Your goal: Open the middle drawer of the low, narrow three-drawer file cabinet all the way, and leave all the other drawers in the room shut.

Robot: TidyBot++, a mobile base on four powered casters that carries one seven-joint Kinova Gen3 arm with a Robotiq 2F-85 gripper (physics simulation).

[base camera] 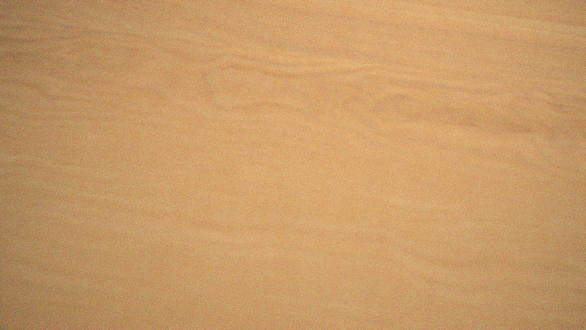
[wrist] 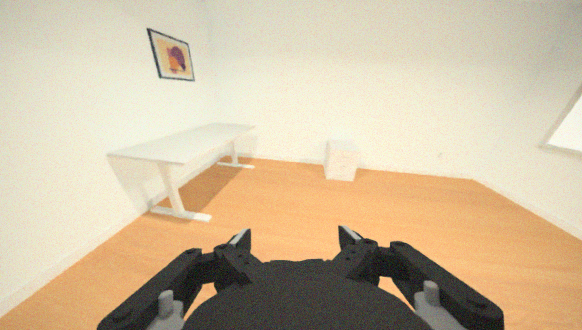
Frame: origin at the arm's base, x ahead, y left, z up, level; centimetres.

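Seen in the pictures: gripper, fingertip midpoint: (wrist: 294,237).
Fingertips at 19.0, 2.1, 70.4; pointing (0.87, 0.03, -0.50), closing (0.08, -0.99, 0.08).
A point is followed by its place in that frame, as x, y, z.
A low, narrow white cabinet (wrist: 342,161) {219.1, -66.2, -5.8} stands far off against the back wall in the wrist view, a little right of centre. Its front looks flush, but it is too small and blurred to count its drawers or make out the handles. My gripper (wrist: 294,237) {19.0, 2.2, 70.4} is open and empty, at the bottom of the wrist view, far from the cabinet. The cabinet does not show in the base camera view.
A long white table (wrist: 185,142) {152.7, 119.3, 32.4} stands along the left wall, its near foot (wrist: 181,214) on the wooden floor (base camera: 293,165) {41.1, -3.6, -39.6} (wrist: 300,200) {163.3, -5.9, -39.6}. A framed picture (wrist: 172,56) {210.0, 155.6, 117.8} hangs above it. A bright window or panel (wrist: 567,130) {194.0, -318.5, 64.5} shows at the right edge.
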